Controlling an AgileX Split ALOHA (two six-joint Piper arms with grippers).
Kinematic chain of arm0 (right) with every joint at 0, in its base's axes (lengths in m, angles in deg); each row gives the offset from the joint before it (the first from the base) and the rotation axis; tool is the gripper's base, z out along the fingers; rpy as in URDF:
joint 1: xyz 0 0 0.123 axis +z
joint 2: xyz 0 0 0 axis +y
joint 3: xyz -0.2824 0 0.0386 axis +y
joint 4: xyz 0.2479 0 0.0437 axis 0.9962 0 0.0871
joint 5: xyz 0 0 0 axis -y
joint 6: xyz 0.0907 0 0.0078 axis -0.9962 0 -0.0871
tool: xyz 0 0 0 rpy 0 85 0
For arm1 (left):
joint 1: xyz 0 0 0.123 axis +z
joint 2: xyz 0 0 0 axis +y
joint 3: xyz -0.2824 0 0.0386 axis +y
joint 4: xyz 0.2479 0 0.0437 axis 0.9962 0 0.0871
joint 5: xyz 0 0 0 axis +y
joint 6: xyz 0.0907 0 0.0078 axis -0.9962 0 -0.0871
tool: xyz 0 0 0 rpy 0 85 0
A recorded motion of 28 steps. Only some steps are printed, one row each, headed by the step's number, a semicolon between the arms.
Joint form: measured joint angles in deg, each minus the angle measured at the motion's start. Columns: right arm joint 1, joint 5, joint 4, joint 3, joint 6, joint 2; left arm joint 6, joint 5, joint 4, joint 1, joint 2, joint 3.
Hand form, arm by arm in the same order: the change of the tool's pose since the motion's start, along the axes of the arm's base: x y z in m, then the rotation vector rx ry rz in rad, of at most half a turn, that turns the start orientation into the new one. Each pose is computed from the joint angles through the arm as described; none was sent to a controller.
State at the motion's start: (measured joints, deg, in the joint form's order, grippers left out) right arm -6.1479 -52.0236 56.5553 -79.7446 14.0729 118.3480; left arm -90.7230 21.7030 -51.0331 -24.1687 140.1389 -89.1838
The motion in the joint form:
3: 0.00 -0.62 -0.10 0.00 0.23 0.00; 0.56 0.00 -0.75 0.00 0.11 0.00
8: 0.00 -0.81 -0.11 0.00 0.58 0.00; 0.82 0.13 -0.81 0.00 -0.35 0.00
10: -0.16 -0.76 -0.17 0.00 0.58 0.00; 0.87 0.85 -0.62 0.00 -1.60 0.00
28: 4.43 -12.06 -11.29 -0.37 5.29 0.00; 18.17 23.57 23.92 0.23 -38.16 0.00
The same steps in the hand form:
3: -0.0008 0.0005 0.0001 0.0028 0.0030 0.0113; 0.0000 -0.0003 -0.0007 -0.0106 0.0100 0.0175
8: -0.0011 0.0007 0.0001 0.0023 0.0009 0.0180; 0.0004 -0.0007 0.0031 -0.0167 0.0069 0.0207
10: -0.0010 -0.0006 0.0000 0.0010 0.0005 0.0152; 0.0010 -0.0018 0.0133 -0.0270 -0.0034 0.0120
28: -0.0248 0.0312 -0.0046 -0.0826 0.0715 0.3903; -0.0660 0.0278 0.2793 -0.0291 -0.2468 -0.1674

